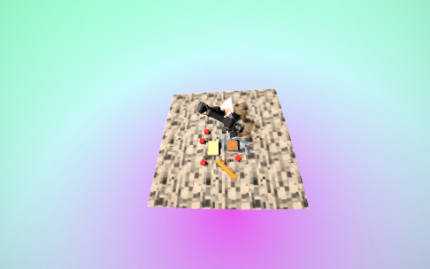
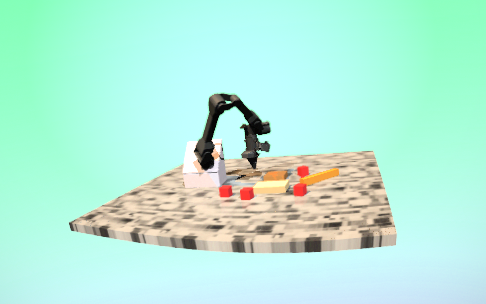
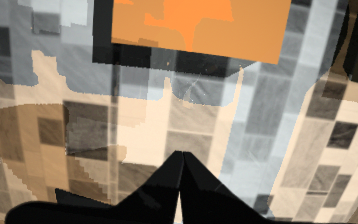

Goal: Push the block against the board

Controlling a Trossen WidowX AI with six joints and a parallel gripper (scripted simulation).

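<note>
My gripper tip is 100 mm short of the orange square block, 20 mm to the left of it and 40 mm above it. From my gripper tip the other things lie so: pale yellow flat slab: 90 mm ahead, 200 mm to the right, 40 mm below; then long orange board: 320 mm ahead, 110 mm to the right, 40 mm below.
</note>
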